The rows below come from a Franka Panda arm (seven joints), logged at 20 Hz.
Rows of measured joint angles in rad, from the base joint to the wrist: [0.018, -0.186, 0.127, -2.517, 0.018, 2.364, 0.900]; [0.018, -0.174, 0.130, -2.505, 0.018, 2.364, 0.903]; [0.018, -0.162, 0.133, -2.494, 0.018, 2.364, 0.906]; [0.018, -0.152, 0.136, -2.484, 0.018, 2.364, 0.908]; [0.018, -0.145, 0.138, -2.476, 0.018, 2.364, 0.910]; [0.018, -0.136, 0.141, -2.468, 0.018, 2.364, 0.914]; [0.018, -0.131, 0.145, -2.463, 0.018, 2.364, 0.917]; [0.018, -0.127, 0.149, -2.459, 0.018, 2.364, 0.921]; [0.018, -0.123, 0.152, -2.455, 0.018, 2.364, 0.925]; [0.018, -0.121, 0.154, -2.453, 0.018, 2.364, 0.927]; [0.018, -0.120, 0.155, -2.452, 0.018, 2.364, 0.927]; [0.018, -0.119, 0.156, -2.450, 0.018, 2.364, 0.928]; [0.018, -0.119, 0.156, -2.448, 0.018, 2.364, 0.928]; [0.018, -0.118, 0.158, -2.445, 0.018, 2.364, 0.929]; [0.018, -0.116, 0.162, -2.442, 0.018, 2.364, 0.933]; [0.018, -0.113, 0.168, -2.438, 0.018, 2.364, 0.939]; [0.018, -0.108, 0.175, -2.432, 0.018, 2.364, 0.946]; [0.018, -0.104, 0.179, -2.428, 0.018, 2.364, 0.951]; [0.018, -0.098, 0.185, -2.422, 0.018, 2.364, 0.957]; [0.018, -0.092, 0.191, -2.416, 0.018, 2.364, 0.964]
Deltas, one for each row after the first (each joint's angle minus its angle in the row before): [0.000, 0.012, 0.003, 0.012, 0.000, 0.000, 0.003]; [0.000, 0.012, 0.003, 0.011, 0.000, 0.000, 0.003]; [0.000, 0.010, 0.003, 0.010, 0.000, 0.000, 0.002]; [0.000, 0.007, 0.002, 0.008, 0.000, 0.000, 0.002]; [0.000, 0.009, 0.003, 0.008, 0.000, 0.000, 0.004]; [0.000, 0.005, 0.004, 0.005, 0.000, 0.000, 0.003]; [0.000, 0.004, 0.004, 0.004, 0.000, 0.000, 0.004]; [0.000, 0.004, 0.003, 0.004, 0.000, 0.000, 0.004]; [0.000, 0.002, 0.002, 0.002, 0.000, 0.000, 0.002]; [0.000, 0.001, 0.001, 0.001, 0.000, 0.000, 0.000]; [0.000, 0.001, 0.001, 0.002, 0.000, 0.000, 0.001]; [0.000, 0.000, 0.000, 0.002, 0.000, 0.000, 0.000]; [0.000, 0.001, 0.002, 0.003, 0.000, 0.000, 0.001]; [0.000, 0.002, 0.004, 0.003, 0.000, 0.000, 0.004]; [0.000, 0.003, 0.006, 0.004, 0.000, 0.000, 0.006]; [0.000, 0.005, 0.007, 0.006, 0.000, 0.000, 0.007]; [0.000, 0.004, 0.004, 0.004, 0.000, 0.000, 0.005]; [0.000, 0.006, 0.006, 0.006, 0.000, 0.000, 0.006]; [0.000, 0.006, 0.006, 0.006, 0.000, 0.000, 0.007]
